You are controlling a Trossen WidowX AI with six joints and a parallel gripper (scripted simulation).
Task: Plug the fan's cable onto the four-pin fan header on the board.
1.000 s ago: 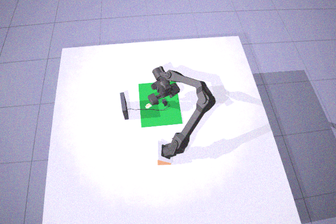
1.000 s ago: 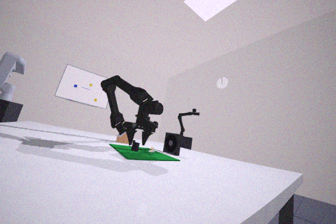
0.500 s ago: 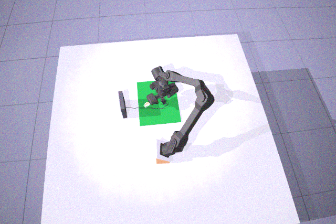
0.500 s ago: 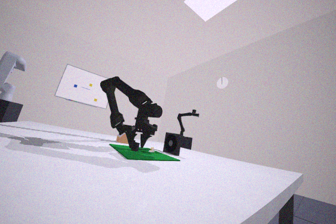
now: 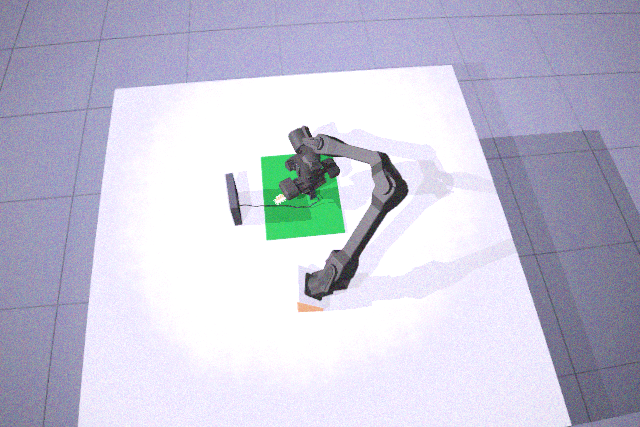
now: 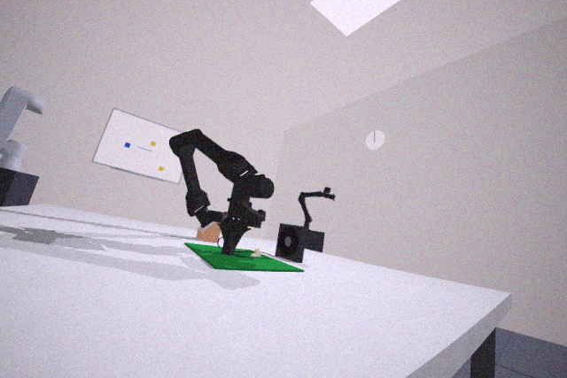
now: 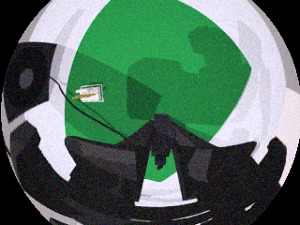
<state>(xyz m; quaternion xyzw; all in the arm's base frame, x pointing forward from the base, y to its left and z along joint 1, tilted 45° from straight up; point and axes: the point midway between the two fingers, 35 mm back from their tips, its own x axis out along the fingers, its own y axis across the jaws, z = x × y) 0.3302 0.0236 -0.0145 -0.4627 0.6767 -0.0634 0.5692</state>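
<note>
My gripper tip is now 30 mm to the right of the green board and 30 mm above it. From my gripper tip the other things lie so: black fan: 60 mm behind, 220 mm to the left, 40 mm above; four-pin header: 30 mm behind, 90 mm to the left, 20 mm below; dark plug: 10 mm behind, 10 mm above.
</note>
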